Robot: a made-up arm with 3 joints. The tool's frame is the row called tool.
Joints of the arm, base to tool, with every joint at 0 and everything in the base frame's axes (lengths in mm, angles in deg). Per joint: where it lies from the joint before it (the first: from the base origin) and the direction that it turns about. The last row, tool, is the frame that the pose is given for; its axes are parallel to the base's.
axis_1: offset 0 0 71 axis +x
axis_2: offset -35 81 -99 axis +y
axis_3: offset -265 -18 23 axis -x
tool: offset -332 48 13
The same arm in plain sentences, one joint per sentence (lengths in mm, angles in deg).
The arm has three revolute joints in a row. What follows holds with every joint at zero, and every direction is one of the base frame's. Joint 1 is mounted 71.0 mm along +z from the base frame's origin and rotates about +x. Joint 2 is mounted 35.0 mm along -x and 81.0 mm along +y and 99.0 mm along -z from joint 1 and rotates about +y. Joint 3 is mounted 265.0 mm along -x and 18.0 mm along -y and 23.0 mm along +z from joint 2 and rotates about -x. The tool frame, which is the frame that the pose is given for, is mounted 332.0 mm along -x and 48.0 mm along +y and 13.0 mm along +z from joint 3; its axes are parallel to the base frame's.
